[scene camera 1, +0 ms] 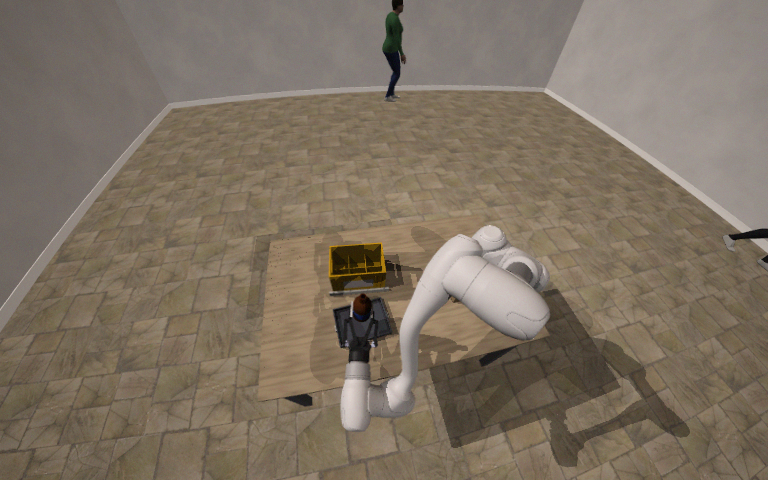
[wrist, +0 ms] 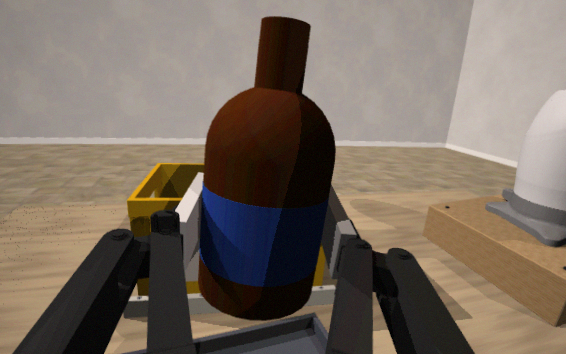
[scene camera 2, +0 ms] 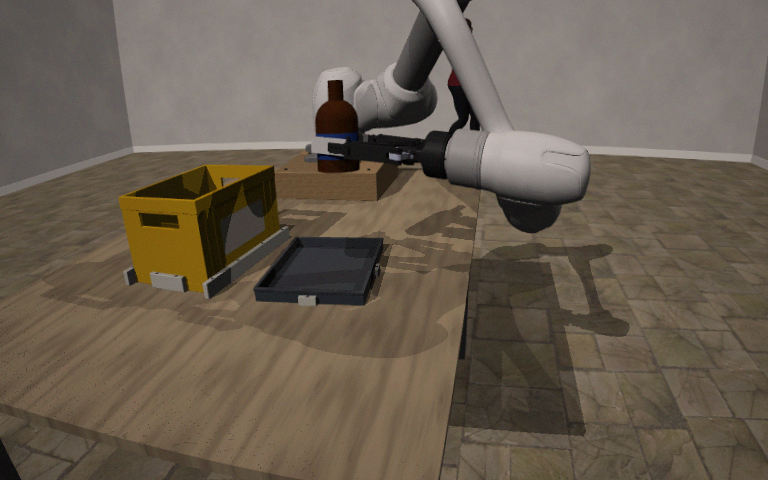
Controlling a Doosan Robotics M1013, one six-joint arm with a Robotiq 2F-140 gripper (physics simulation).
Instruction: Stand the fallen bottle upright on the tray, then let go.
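Seen in the pictures: gripper, fingertip midpoint: (scene camera 2: 325, 141); arm's base at its link origin: (wrist: 549, 222).
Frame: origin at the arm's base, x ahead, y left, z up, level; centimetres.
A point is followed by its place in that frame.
The brown bottle with a blue label (scene camera 1: 361, 303) @(x 60.5, y 35.0, z 23.1 cm) (scene camera 2: 336, 118) @(x 63.5, y 35.6, z 20.0 cm) (wrist: 270, 150) @(x 60.5, y 37.3, z 20.1 cm) is upright, neck up, and held in the air above the tray. In the wrist view it leans slightly. My gripper (scene camera 1: 360, 325) (scene camera 2: 335, 148) @(x 60.6, y 31.3, z 15.6 cm) (wrist: 264, 196) @(x 60.6, y 31.3, z 15.6 cm) points horizontally and is shut on the bottle, with one pale finger pad on each side of the label. The dark grey tray (scene camera 1: 383, 318) @(x 51.1, y 28.0, z -8.8 cm) (scene camera 2: 322, 272) @(x 62.9, y 30.0, z -8.9 cm) (wrist: 250, 334) @(x 61.4, y 20.5, z -7.5 cm) lies flat on the table below. In scene camera 2 there is a wide gap between bottle base and tray. In the wrist view much of the tray is out of frame.
A yellow crate (scene camera 1: 356, 281) @(x 65.0, y 13.3, z 1.7 cm) (scene camera 2: 164, 249) @(x 78.7, y 5.8, z -1.6 cm) (wrist: 137, 215) @(x 76.5, y 14.8, z 6.0 cm) with dividers stands beside the tray, with pale rails (scene camera 2: 249, 260) @(x 65.4, y 14.6, z -7.7 cm) at its foot. A wooden block (scene camera 2: 334, 185) @(x 16.9, y 6.6, z -5.1 cm) (wrist: 480, 260) @(x 17.5, y 4.0, z -6.6 cm) carries the arm's base. A person in green (scene camera 1: 392, 33) stands far off by the wall.
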